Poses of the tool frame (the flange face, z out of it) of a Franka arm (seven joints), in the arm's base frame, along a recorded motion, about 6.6 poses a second.
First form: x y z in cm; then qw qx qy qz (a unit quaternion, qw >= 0).
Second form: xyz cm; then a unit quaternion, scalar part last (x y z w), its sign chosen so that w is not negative. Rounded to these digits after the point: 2 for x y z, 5 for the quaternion.
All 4 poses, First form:
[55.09 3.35 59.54 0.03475 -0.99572 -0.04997 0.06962]
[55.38 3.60 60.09 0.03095 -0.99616 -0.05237 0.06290]
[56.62 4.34 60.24 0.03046 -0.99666 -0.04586 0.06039]
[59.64 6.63 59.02 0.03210 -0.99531 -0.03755 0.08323]
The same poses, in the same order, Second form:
[55.09 3.35 59.54 -0.99572 -0.04997 0.06962 0.03475]
[55.38 3.60 60.09 -0.99616 -0.05237 0.06290 0.03095]
[56.62 4.34 60.24 -0.99666 -0.04586 0.06039 0.03046]
[59.64 6.63 59.02 -0.99531 -0.03755 0.08323 0.03210]

